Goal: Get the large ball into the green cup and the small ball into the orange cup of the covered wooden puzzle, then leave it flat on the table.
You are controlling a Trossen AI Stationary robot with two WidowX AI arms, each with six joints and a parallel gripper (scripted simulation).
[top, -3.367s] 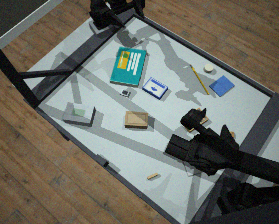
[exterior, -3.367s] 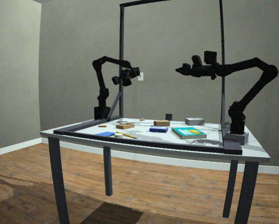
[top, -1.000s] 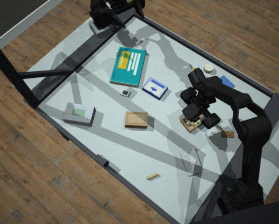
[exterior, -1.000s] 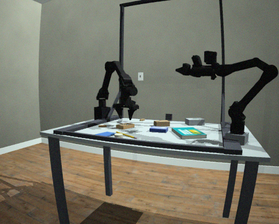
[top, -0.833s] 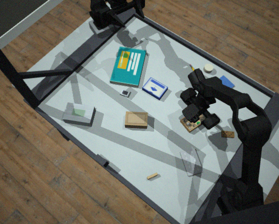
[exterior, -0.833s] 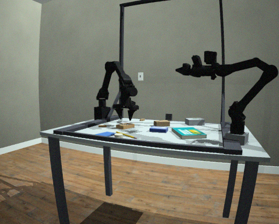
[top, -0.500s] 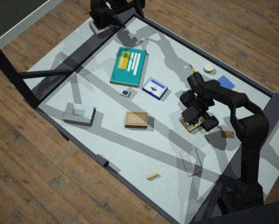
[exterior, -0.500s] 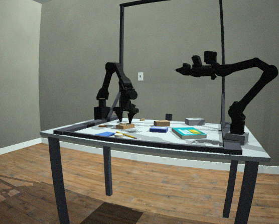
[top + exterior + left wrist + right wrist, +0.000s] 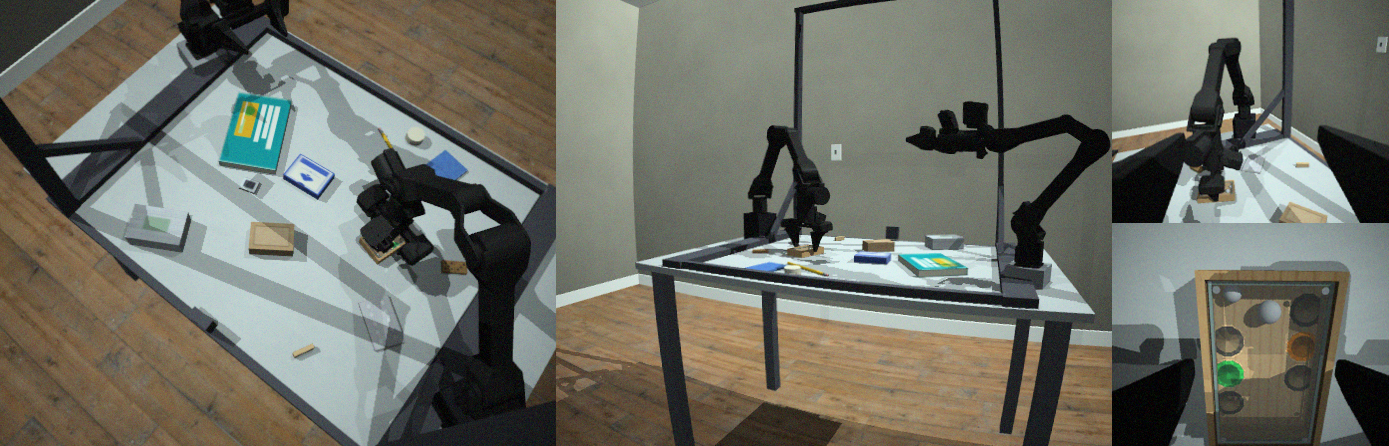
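Right now my right hand is 40 mm above the covered wooden puzzle.
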